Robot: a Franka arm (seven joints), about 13 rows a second.
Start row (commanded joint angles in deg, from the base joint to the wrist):
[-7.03 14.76 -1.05 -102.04 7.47 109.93 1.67]
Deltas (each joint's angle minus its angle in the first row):
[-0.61 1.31 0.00 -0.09 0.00 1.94 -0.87]
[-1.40 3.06 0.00 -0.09 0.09 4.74 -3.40]
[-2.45 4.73 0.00 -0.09 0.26 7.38 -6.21]
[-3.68 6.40 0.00 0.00 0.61 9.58 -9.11]
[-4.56 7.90 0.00 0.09 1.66 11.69 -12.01]
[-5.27 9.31 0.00 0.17 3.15 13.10 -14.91]
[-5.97 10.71 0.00 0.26 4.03 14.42 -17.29]
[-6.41 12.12 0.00 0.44 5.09 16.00 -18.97]
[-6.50 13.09 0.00 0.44 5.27 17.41 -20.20]
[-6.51 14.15 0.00 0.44 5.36 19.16 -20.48]
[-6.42 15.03 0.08 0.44 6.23 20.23 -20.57]
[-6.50 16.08 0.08 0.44 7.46 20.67 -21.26]
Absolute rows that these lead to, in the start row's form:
[-7.64 16.07 -1.05 -102.13 7.47 111.87 0.80]
[-8.43 17.82 -1.05 -102.13 7.56 114.67 -1.73]
[-9.48 19.49 -1.05 -102.13 7.73 117.31 -4.54]
[-10.71 21.16 -1.05 -102.04 8.08 119.51 -7.44]
[-11.59 22.66 -1.05 -101.95 9.13 121.62 -10.34]
[-12.30 24.07 -1.05 -101.87 10.62 123.03 -13.24]
[-13.00 25.47 -1.05 -101.78 11.50 124.35 -15.62]
[-13.44 26.88 -1.05 -101.60 12.56 125.93 -17.30]
[-13.53 27.85 -1.05 -101.60 12.74 127.34 -18.53]
[-13.54 28.91 -1.05 -101.60 12.83 129.09 -18.81]
[-13.45 29.79 -0.97 -101.60 13.70 130.16 -18.90]
[-13.53 30.84 -0.97 -101.60 14.93 130.60 -19.59]

